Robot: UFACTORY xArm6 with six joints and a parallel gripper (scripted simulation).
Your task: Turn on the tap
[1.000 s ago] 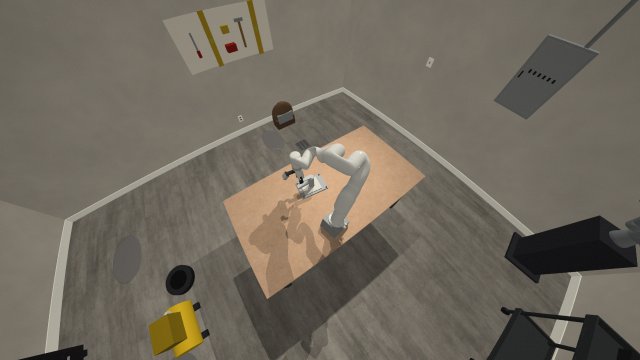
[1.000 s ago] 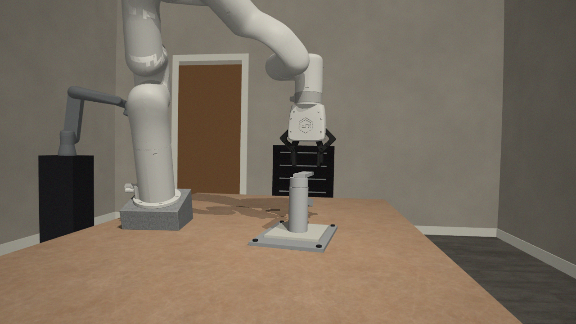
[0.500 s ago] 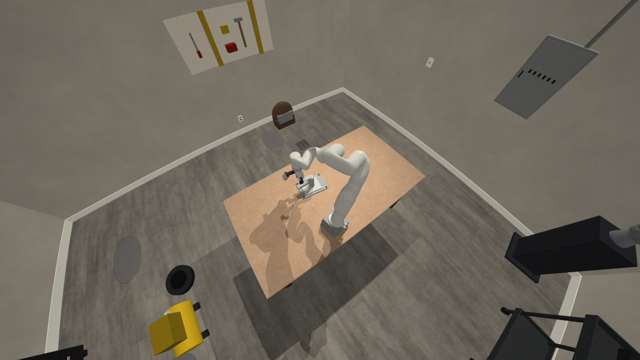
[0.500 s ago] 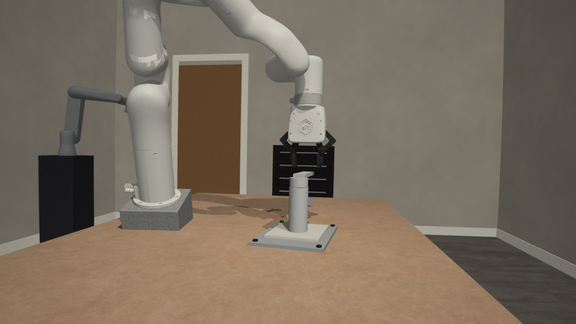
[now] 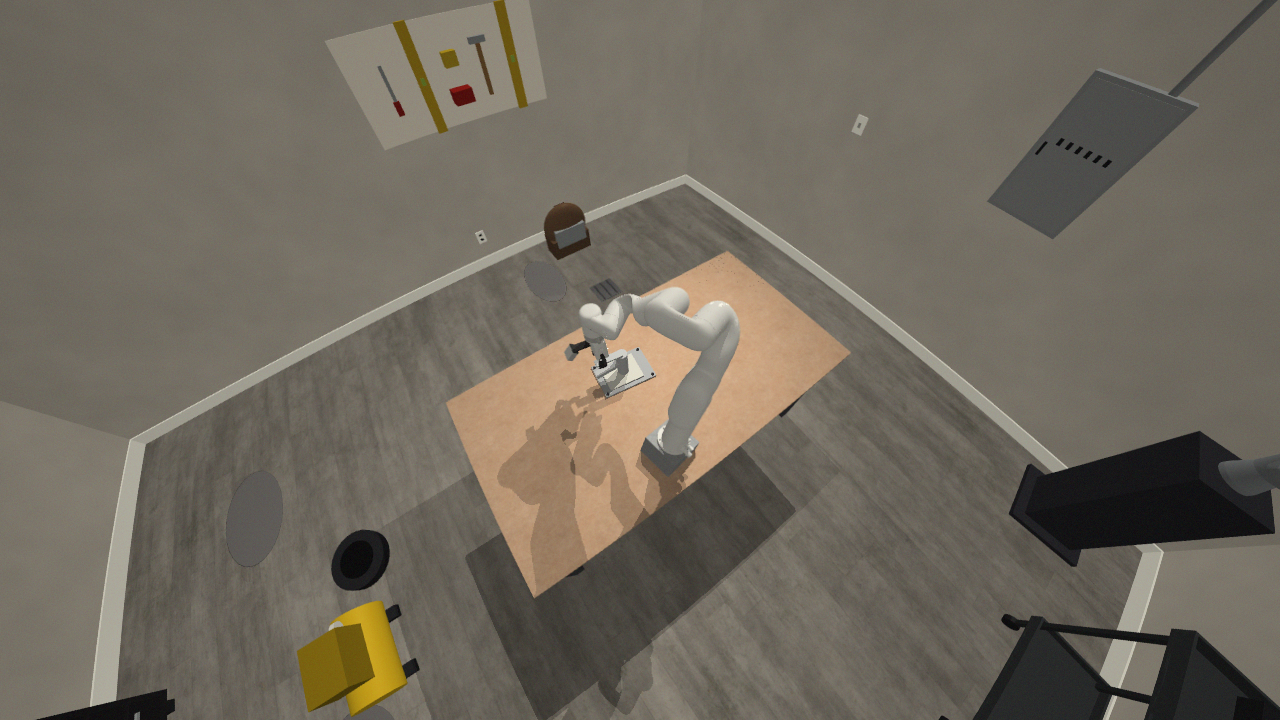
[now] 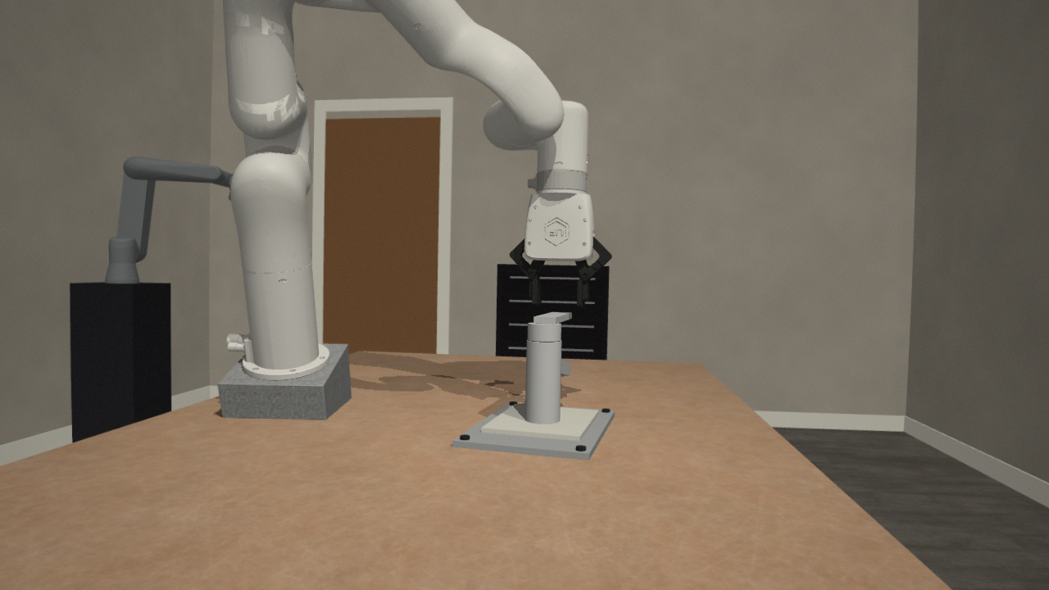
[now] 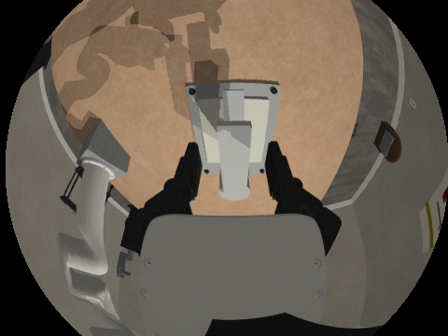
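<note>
Now: the tap lever 6 cm to the right of my hand, 4 cm below it and 2 cm behind it.
</note>
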